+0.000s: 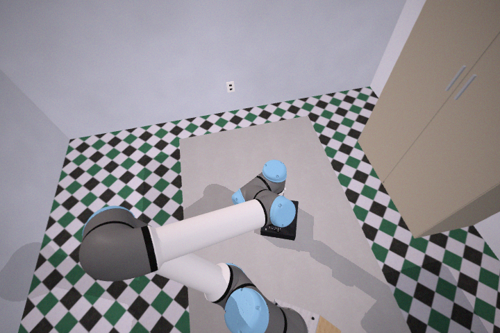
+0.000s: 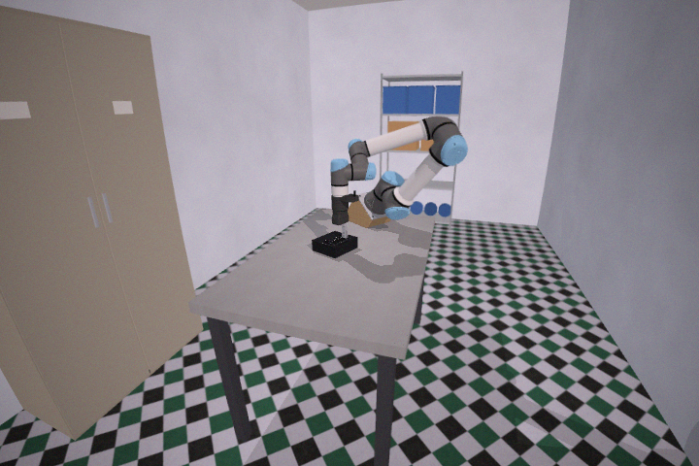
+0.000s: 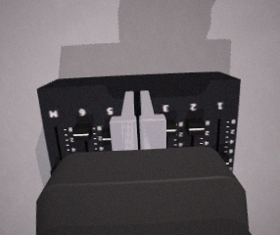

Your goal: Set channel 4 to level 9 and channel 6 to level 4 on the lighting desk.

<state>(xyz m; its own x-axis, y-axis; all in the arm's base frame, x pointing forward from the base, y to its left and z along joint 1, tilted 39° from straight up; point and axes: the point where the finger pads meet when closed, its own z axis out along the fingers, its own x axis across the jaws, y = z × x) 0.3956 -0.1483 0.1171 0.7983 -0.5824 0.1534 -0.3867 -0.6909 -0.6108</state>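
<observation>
Right now my hand is 3 cm past the channel 5 cap, 3 cm above it and 1 cm to the left of it. Round my hand: channel 6 cap 5 cm behind, 3 cm below; then channel 3 cap 3 cm to the right, 3 cm below, 1 cm ahead; then channel 2 cap 4 cm to the right, 3 cm below, 3 cm ahead.
</observation>
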